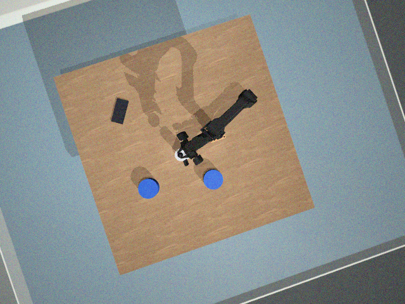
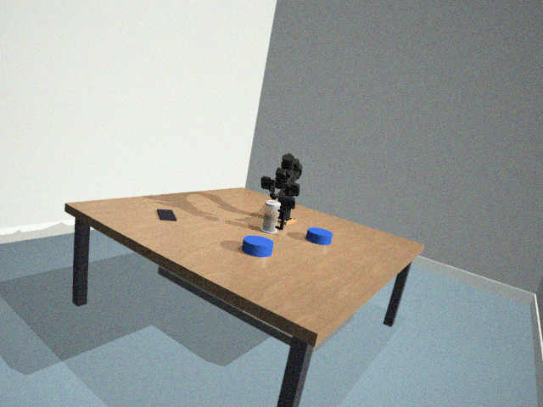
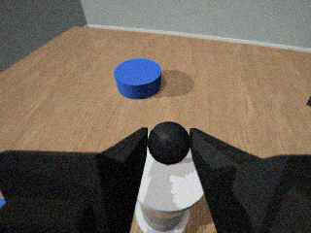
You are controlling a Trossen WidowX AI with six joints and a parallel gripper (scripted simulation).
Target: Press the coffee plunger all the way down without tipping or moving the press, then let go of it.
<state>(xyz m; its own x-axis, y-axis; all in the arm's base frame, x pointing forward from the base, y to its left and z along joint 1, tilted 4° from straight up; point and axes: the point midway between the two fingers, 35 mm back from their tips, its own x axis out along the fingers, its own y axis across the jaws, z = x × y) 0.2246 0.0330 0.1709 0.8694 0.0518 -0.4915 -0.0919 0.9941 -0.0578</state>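
Right now the coffee press is 1 cm behind my gripper tip, 2 cm to the left of it and 9 cm below it. Also, from my gripper tip: black slab 21 cm ahead, 42 cm to the right, 17 cm below.
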